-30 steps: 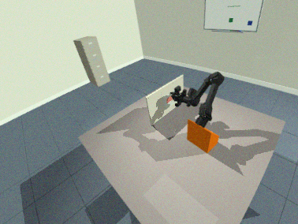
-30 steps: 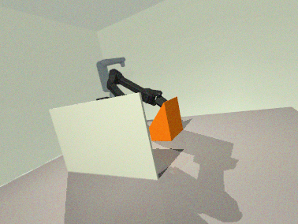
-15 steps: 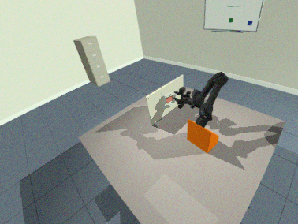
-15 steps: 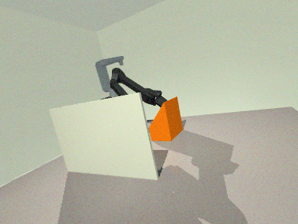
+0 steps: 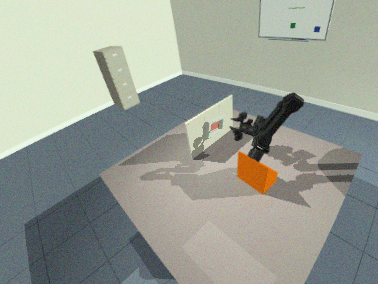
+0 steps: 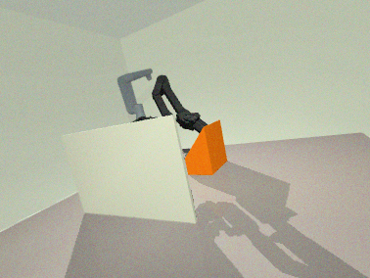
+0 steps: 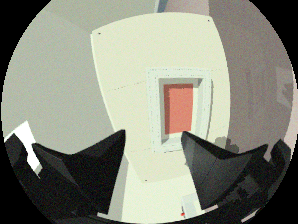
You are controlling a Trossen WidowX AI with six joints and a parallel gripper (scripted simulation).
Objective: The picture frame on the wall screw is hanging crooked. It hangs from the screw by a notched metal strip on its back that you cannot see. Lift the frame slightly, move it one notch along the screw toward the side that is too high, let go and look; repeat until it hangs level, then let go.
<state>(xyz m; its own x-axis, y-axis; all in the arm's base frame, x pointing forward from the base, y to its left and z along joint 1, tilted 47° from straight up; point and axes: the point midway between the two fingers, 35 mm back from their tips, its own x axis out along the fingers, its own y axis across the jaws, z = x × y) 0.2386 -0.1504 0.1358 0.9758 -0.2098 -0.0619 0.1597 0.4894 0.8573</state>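
My gripper tip is now 120 mm short of the picture frame, 60 mm above it and 20 mm to the right of it.
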